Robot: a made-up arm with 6 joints. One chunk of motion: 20 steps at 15 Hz.
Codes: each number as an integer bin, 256 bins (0 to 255) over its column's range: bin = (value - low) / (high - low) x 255, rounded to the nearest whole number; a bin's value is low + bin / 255 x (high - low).
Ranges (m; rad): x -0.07..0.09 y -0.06..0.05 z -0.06..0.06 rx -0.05..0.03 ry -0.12..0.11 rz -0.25..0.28
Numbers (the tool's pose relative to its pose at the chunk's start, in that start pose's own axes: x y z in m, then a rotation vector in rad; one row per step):
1: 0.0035 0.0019 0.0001 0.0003 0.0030 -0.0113
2: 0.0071 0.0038 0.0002 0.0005 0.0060 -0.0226
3: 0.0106 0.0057 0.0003 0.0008 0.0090 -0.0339
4: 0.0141 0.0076 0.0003 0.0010 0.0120 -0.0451
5: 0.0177 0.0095 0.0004 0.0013 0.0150 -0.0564
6: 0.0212 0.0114 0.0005 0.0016 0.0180 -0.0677
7: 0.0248 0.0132 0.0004 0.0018 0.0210 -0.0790
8: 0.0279 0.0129 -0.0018 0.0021 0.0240 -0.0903
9: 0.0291 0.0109 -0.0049 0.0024 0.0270 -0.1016
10: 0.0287 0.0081 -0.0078 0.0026 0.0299 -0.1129
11: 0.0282 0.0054 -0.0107 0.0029 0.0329 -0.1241
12: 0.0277 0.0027 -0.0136 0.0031 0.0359 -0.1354
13: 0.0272 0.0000 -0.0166 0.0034 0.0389 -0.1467
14: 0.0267 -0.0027 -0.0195 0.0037 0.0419 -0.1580
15: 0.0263 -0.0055 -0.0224 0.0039 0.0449 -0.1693
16: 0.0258 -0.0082 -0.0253 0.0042 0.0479 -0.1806
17: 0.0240 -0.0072 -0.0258 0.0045 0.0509 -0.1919
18: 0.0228 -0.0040 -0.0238 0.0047 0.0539 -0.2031
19: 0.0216 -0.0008 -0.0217 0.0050 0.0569 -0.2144
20: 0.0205 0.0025 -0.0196 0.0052 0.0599 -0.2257
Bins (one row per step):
1: 117 143 128 160 136 115
2: 123 148 128 161 140 109
3: 128 152 128 162 143 104
4: 134 157 128 163 146 99
5: 140 161 128 164 150 93
6: 145 166 129 164 153 88
7: 151 170 128 165 156 82
8: 156 169 124 166 160 77
9: 158 164 117 167 163 71
10: 157 158 111 168 166 66
11: 157 152 105 169 170 61
12: 156 145 99 169 173 55
13: 155 139 92 170 176 50
14: 154 133 86 171 179 44
15: 153 126 80 172 183 39
16: 153 120 74 173 186 33
17: 150 122 73 174 189 28
18: 148 130 77 174 193 23
19: 146 137 81 175 196 17
20: 144 145 86 176 199 12

